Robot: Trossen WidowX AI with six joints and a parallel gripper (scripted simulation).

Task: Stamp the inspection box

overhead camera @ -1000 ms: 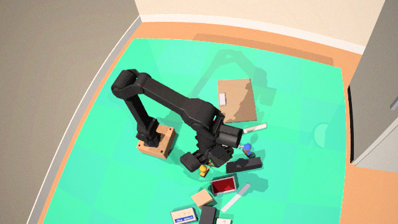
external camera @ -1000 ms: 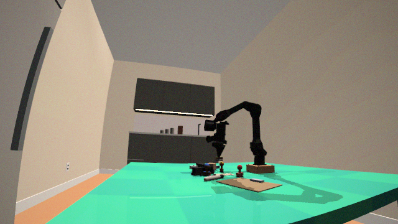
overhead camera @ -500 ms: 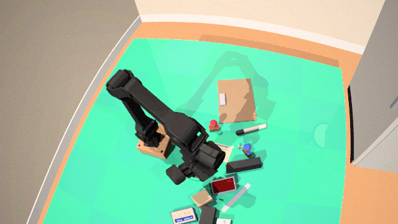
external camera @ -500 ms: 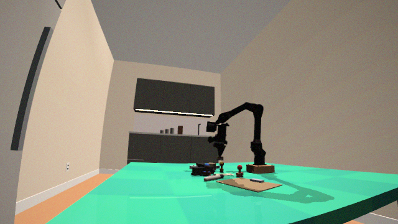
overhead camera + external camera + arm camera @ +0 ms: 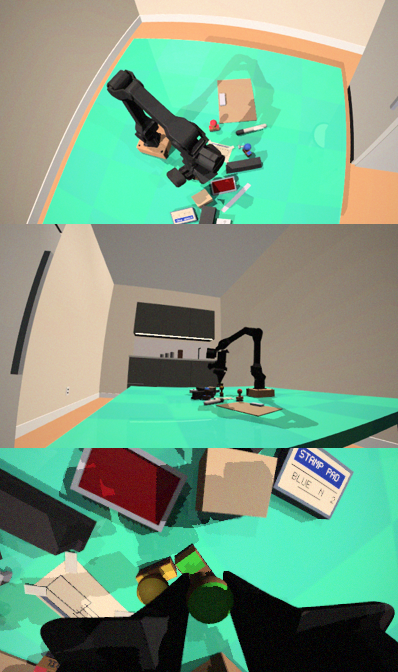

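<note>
The yellow-knobbed stamp is 6 cm below my gripper tip, 5 cm to the left of it and 1 cm ahead of it. Also, from my gripper tip: red ink pad 9 cm ahead, 7 cm below, 1 cm to the right; green-knobbed stamp 1 cm below; cream card 14 cm to the left, 8 cm below, 5 cm ahead.
</note>
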